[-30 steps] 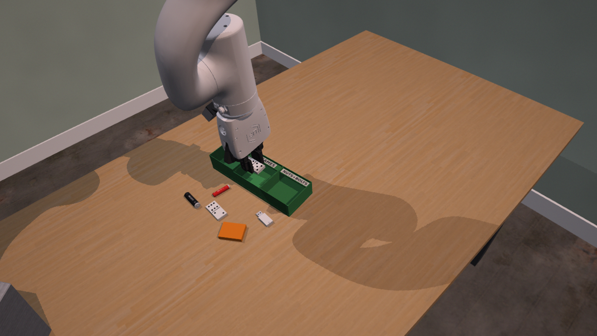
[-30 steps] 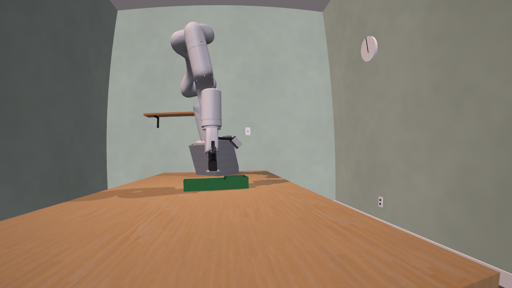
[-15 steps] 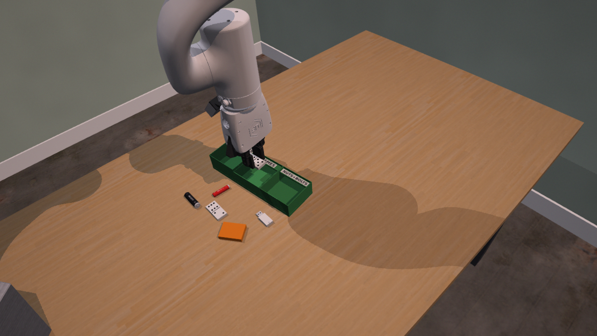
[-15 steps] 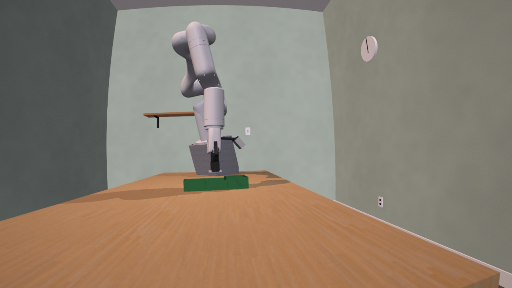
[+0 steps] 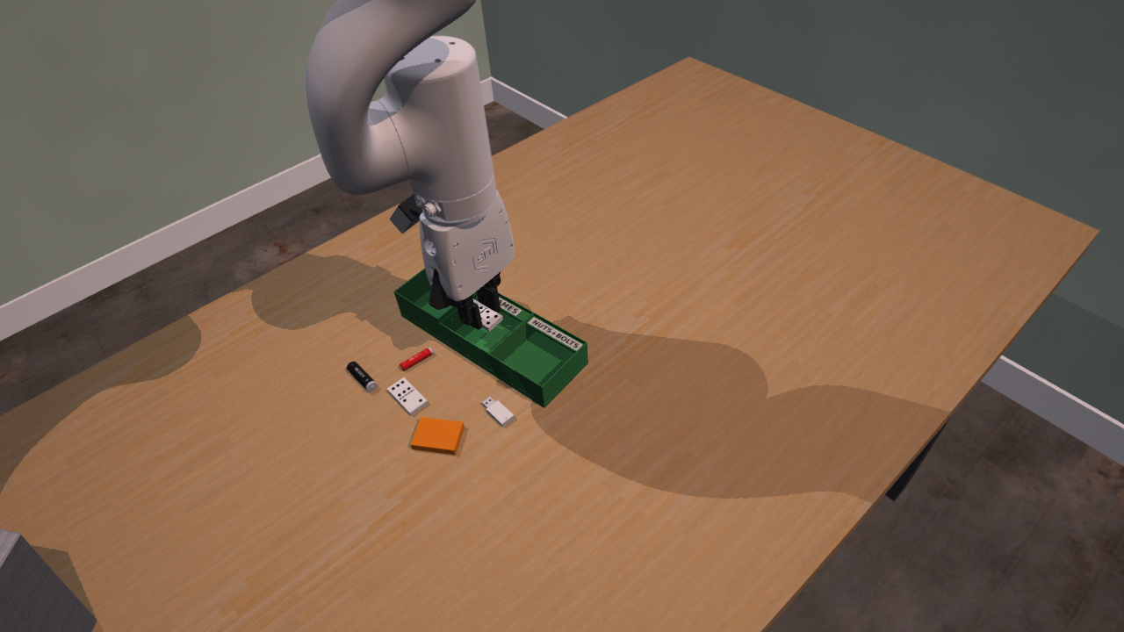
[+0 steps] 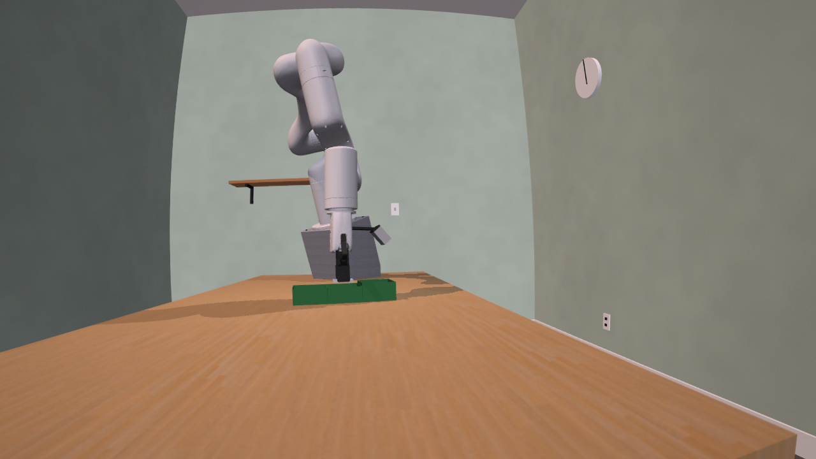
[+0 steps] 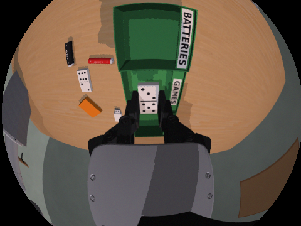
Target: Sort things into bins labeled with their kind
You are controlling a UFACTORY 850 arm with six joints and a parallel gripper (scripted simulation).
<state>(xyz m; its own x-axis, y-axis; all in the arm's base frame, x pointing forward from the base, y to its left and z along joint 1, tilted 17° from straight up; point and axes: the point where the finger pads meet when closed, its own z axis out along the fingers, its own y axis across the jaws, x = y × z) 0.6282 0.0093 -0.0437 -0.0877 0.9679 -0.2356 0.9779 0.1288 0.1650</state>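
Now: hand 50 mm above the green bin row and 10 mm short of it. The rest, counted from my hand: orange flat block: 130 mm behind, 70 mm to the right, 60 mm below; red battery: 80 mm behind, 60 mm below, 40 mm to the left; white USB stick: 90 mm to the right, 70 mm below, 60 mm behind.
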